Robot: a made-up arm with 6 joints.
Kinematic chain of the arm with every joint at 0, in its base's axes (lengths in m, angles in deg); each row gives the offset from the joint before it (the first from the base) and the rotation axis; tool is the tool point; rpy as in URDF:
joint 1: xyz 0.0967 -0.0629 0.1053 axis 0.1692 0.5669 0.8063
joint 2: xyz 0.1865 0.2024 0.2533 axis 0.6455 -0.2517 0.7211
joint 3: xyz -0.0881 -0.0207 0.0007 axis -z
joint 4: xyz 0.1 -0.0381 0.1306 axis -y
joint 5: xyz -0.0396 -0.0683 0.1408 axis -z
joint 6: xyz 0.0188 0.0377 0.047 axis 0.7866 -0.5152 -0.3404
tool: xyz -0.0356 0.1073 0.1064 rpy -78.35 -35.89 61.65
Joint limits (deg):
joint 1: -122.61..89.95
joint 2: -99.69..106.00
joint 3: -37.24..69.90
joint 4: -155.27..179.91
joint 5: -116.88..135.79
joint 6: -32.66..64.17
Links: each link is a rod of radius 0.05 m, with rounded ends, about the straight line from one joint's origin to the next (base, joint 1, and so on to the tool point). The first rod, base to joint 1, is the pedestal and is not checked.
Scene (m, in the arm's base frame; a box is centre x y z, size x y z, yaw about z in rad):
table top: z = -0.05
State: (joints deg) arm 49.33 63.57 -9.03 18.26 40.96 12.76
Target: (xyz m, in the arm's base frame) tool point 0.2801 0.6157 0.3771
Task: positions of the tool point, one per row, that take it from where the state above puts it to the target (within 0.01 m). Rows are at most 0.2 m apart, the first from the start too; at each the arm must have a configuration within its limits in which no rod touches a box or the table.
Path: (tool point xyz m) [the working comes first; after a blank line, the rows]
Joints at the target: 89.95 -11.04 -20.93 -50.34 76.95 15.23
Straight joint move there: clear.

1: 0.5628 0.1030 0.5433
2: 0.5487 0.2675 0.5667
3: 0.4906 0.4266 0.5408
4: 0.3951 0.5498 0.4727
5: 0.2801 0.6157 0.3771

